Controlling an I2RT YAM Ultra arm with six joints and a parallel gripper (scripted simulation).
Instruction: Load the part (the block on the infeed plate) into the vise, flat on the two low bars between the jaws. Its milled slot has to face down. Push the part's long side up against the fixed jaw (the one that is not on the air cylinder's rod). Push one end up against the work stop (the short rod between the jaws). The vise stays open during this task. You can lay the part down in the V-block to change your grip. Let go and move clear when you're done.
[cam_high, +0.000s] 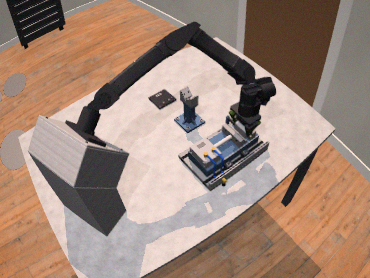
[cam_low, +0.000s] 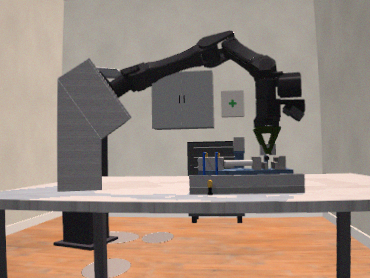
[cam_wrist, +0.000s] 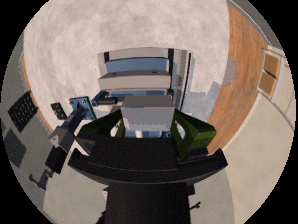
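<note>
My gripper is now right at the grey part. Also, from my hand: fixed jaw: 30 mm ahead, 30 mm to the left, 30 mm below; then moving jaw: 30 mm behind, 10 mm to the left, 30 mm below; then air cylinder rod: 80 mm behind, 30 mm below.
</note>
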